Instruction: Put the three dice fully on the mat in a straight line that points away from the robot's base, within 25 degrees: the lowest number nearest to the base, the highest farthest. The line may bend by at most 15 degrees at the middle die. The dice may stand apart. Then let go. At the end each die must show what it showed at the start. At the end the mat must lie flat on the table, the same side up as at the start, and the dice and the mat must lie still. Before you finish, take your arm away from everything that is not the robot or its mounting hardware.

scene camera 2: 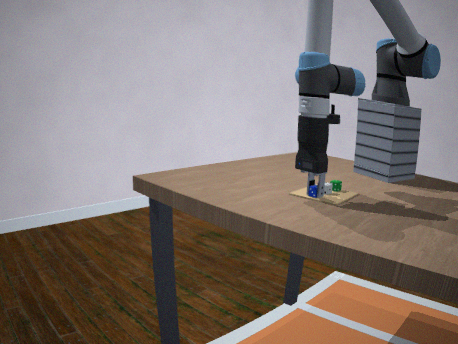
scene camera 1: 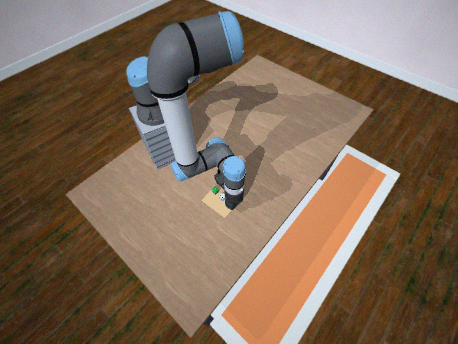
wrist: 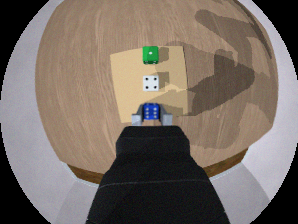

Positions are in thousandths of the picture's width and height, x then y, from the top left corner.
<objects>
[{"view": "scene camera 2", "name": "my gripper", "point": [687,568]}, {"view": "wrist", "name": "my gripper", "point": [505,489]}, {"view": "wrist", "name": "mat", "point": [431,310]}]
</objects>
